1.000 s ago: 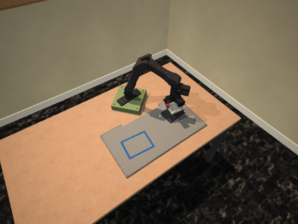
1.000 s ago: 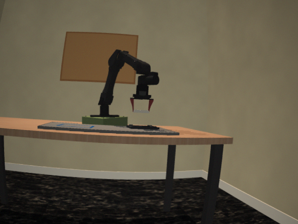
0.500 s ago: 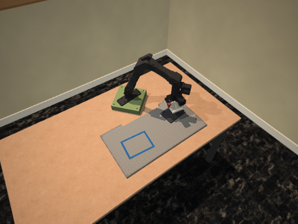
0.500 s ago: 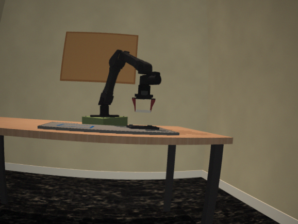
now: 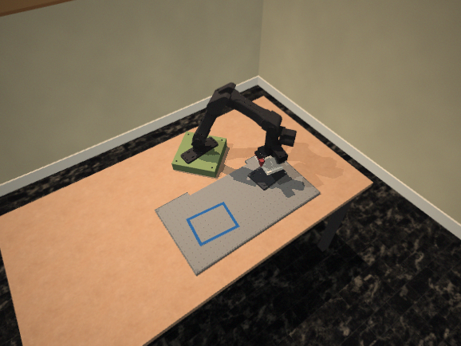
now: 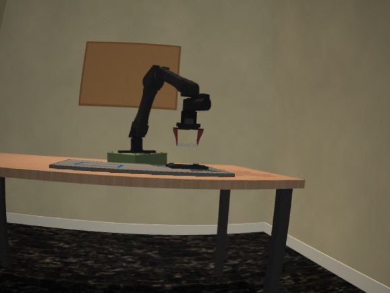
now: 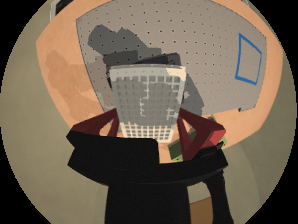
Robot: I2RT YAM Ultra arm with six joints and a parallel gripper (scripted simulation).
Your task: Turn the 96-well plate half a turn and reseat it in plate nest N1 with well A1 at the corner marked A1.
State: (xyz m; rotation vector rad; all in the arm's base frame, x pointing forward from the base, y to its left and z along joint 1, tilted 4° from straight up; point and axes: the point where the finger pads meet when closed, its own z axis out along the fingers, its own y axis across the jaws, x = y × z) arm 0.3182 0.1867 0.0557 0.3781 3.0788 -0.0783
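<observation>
Right now the white 96-well plate is right at my hand. From my hand the other things lie so: black plate nest N1: 90 mm below.
</observation>
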